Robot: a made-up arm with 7 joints.
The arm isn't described. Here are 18 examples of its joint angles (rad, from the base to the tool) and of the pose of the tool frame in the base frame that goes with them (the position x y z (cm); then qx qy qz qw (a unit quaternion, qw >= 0)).
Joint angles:
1: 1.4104 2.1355 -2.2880 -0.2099 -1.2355 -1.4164 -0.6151
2: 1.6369 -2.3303 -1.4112 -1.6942 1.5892 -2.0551 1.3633
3: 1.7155 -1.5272 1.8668 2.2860 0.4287 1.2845 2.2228
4: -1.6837 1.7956 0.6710 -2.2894 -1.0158 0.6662 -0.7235
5: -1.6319 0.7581 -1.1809 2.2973 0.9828 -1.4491 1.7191
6: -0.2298 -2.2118 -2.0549 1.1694 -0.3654 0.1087 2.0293
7: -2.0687 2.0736 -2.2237 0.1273 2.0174 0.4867 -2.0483
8: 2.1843 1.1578 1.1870 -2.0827 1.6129 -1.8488 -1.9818
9: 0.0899 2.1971 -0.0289 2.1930 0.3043 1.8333 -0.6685
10: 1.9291 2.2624 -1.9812 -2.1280 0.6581 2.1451 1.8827
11: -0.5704 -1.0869 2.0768 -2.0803 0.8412 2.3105 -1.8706
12: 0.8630 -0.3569 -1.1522 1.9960 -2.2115 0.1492 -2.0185
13: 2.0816 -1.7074 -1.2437 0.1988 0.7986 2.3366 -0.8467
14: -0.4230 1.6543 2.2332 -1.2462 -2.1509 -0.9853 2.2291
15: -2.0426 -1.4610 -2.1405 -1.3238 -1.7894 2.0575 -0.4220
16: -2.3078 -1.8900 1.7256 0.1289 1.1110 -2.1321 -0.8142
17: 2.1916 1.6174 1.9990 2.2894 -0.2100 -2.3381 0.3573
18: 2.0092 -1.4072 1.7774 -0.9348 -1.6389 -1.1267 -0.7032
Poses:
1: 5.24 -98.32 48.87 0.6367 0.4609 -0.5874 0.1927
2: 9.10 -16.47 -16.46 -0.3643 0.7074 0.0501 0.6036
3: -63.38 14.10 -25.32 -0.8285 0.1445 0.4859 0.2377
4: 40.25 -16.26 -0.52 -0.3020 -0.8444 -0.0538 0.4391
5: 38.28 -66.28 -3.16 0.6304 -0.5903 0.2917 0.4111
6: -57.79 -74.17 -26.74 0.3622 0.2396 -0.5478 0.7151
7: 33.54 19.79 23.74 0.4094 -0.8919 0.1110 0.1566
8: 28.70 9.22 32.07 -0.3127 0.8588 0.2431 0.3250
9: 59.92 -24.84 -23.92 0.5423 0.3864 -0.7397 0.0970
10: 7.44 6.57 71.01 -0.2732 -0.4526 -0.2794 0.8015
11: 0.22 -9.34 -14.50 0.9071 0.1425 -0.3960 0.0102
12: 15.14 -43.42 47.31 -0.0822 -0.2100 0.0180 0.9741
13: -25.68 19.24 30.95 0.0324 0.7351 -0.4561 0.5006
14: 101.30 16.36 -38.51 0.7818 0.1075 0.0882 0.6078
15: -42.98 22.85 -28.83 -0.2563 0.2907 -0.1157 0.9145
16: -11.44 69.74 27.22 -0.4110 0.8773 0.0933 0.2297
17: 90.88 -61.86 7.91 0.7793 0.2145 0.4496 0.3802
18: -45.92 -25.51 -40.73 0.8415 -0.2607 0.2486 0.4026
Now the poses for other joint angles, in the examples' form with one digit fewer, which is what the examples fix.
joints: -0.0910 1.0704 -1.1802 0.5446 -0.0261 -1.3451 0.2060
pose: 88.3 -75.1 -17.5 0.593 0.501 0.233 0.585
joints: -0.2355 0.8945 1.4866 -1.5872 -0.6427 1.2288 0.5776
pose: 34.2 20.5 44.4 -0.126 0.300 -0.691 0.646
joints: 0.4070 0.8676 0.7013 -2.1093 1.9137 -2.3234 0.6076
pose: 64.6 -42.8 -6.6 0.923 -0.011 0.352 0.154
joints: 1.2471 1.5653 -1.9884 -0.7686 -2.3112 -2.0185 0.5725
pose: 78.7 -15.0 77.7 -0.314 -0.153 -0.813 0.466
